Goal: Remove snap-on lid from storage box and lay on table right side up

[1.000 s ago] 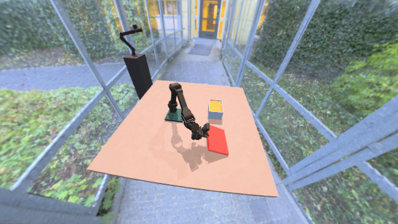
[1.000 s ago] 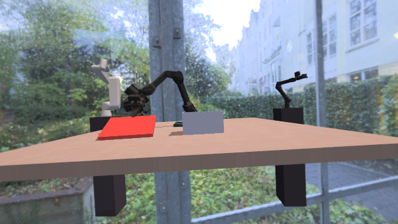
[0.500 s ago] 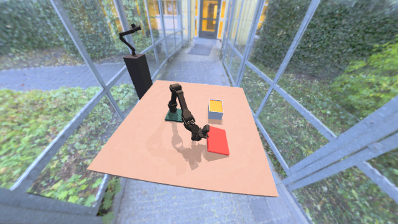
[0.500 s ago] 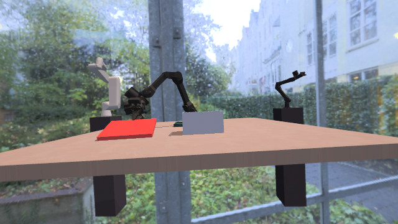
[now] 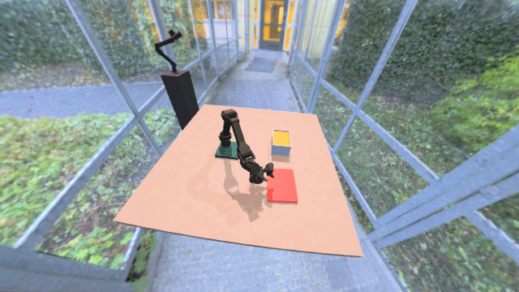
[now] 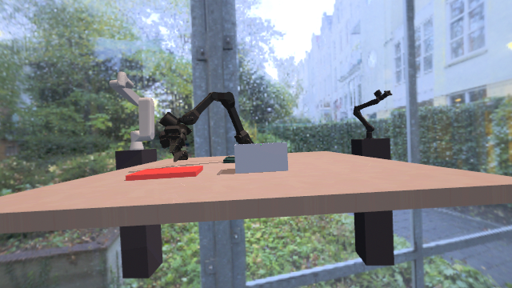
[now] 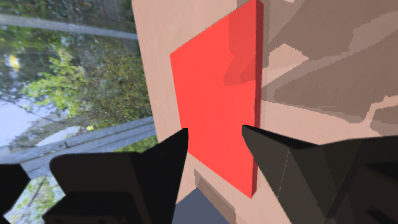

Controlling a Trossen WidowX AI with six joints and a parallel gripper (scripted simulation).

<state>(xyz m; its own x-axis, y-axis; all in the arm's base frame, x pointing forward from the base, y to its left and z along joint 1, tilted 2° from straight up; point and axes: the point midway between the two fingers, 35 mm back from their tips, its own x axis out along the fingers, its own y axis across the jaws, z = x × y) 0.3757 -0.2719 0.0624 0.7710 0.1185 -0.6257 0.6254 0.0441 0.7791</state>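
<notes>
The red lid lies 70 mm ahead of my gripper tip, 50 mm below it and 10 mm to the left of it. The rest, counted from my gripper tip: grey storage box (370 mm to the left, 20 mm ahead, 10 mm below).
</notes>
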